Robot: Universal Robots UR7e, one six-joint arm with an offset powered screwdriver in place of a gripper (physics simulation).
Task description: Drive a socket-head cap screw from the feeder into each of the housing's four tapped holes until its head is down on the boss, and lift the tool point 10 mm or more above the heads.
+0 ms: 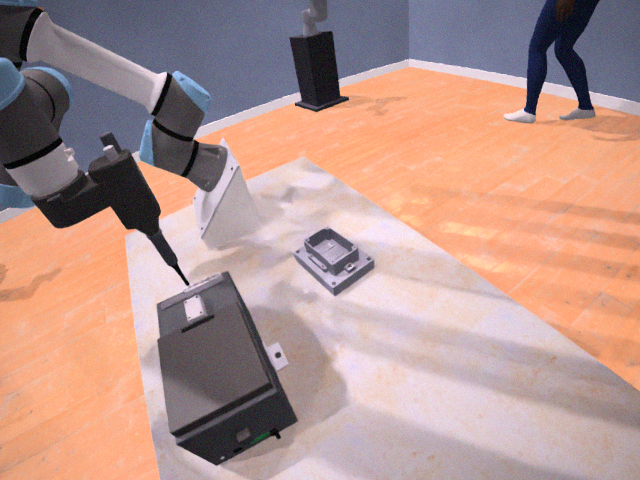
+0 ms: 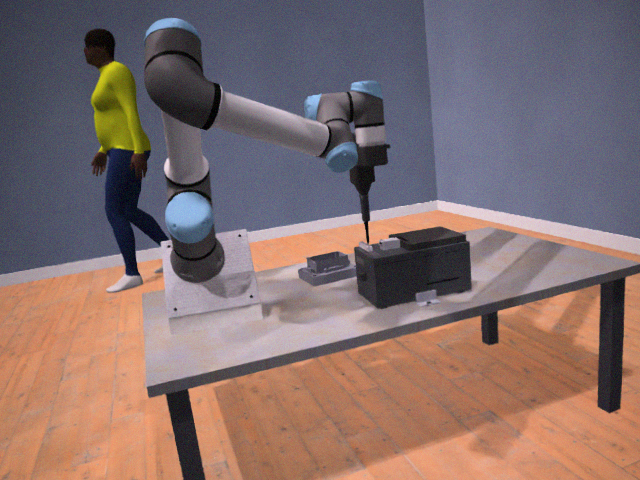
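Note:
The black screwdriver [image 1: 187,284] [image 2: 367,242] points down with its bit tip at the light strip at the near-robot end of the screw feeder [image 1: 211,361] [image 2: 418,276]. Whether the tip touches the strip, and whether a screw is on the bit, is too small to tell. The feeder is a dark box with a raised lid. The grey housing [image 1: 330,249] [image 2: 328,264], an open rectangular box, sits on a grey base plate [image 1: 356,271] [image 2: 330,277], apart from the tool. Screws in its four holes cannot be made out.
The feeder and base plate stand on a pale table [image 1: 439,351] [image 2: 217,351]. A white tab [image 1: 277,355] [image 2: 426,297] sticks out beside the feeder. The arm's slanted white mount [image 1: 230,217] [image 2: 237,289] is at the table's end. A person [image 1: 547,62] [image 2: 118,124] stands on the floor beyond.

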